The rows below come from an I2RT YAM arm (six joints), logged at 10 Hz.
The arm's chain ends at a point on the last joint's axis. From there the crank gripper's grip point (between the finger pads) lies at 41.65 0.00 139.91 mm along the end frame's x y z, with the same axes.
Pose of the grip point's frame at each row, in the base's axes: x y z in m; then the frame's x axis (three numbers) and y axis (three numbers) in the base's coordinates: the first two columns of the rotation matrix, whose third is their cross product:
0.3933, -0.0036, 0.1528, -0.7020, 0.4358, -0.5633, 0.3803, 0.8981, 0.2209
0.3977, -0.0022, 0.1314, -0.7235, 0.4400, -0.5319, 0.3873, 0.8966, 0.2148
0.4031, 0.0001, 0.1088, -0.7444, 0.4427, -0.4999, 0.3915, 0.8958, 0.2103
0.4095, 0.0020, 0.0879, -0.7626, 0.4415, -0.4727, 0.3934, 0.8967, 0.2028
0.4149, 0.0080, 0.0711, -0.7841, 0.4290, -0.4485, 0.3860, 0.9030, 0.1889
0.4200, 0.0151, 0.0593, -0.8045, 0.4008, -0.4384, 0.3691, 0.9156, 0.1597
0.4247, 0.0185, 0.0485, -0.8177, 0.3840, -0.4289, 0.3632, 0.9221, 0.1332
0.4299, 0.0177, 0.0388, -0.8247, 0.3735, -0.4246, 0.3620, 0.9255, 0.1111
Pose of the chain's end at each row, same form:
0.3383, -0.0135, 0.2877, -0.7020, 0.4358, -0.5633, 0.3803, 0.8981, 0.2209
0.3479, -0.0134, 0.2682, -0.7235, 0.4400, -0.5319, 0.3873, 0.8966, 0.2148
0.3584, -0.0129, 0.2472, -0.7444, 0.4427, -0.4999, 0.3915, 0.8958, 0.2103
0.3694, -0.0120, 0.2276, -0.7626, 0.4415, -0.4727, 0.3934, 0.8967, 0.2028
0.3796, -0.0064, 0.2120, -0.7841, 0.4290, -0.4485, 0.3860, 0.9030, 0.1889
0.3884, 0.0031, 0.2013, -0.8045, 0.4008, -0.4384, 0.3691, 0.9156, 0.1597
0.3963, 0.0091, 0.1914, -0.8177, 0.3840, -0.4289, 0.3632, 0.9221, 0.1332
0.4035, 0.0108, 0.1822, -0.8247, 0.3735, -0.4246, 0.3620, 0.9255, 0.1111

